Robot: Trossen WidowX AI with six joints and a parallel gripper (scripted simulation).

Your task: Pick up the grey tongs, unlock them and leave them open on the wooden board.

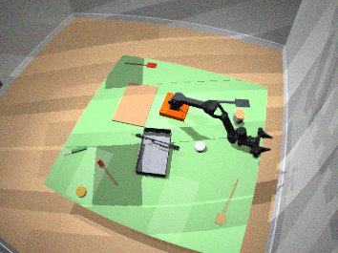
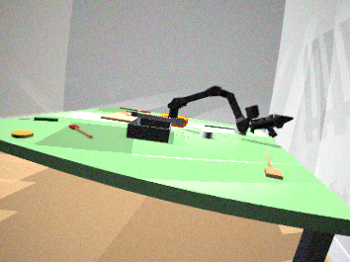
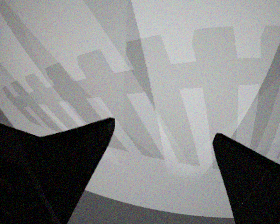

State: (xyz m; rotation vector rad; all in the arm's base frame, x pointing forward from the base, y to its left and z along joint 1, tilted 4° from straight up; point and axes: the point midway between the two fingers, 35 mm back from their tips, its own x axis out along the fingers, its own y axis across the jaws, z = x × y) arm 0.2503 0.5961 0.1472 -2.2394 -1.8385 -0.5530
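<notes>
Now: the grey roasting tin 90 mm ahead of my gripper tip, 700 mm to the right of it and 130 mm below it. Round my gripper tip: white puck (430 mm to the right, 150 mm below); then cork-topped jar (260 mm behind, 180 mm to the right, 130 mm below); then black spatula (390 mm behind, 230 mm to the right, 160 mm below).
</notes>
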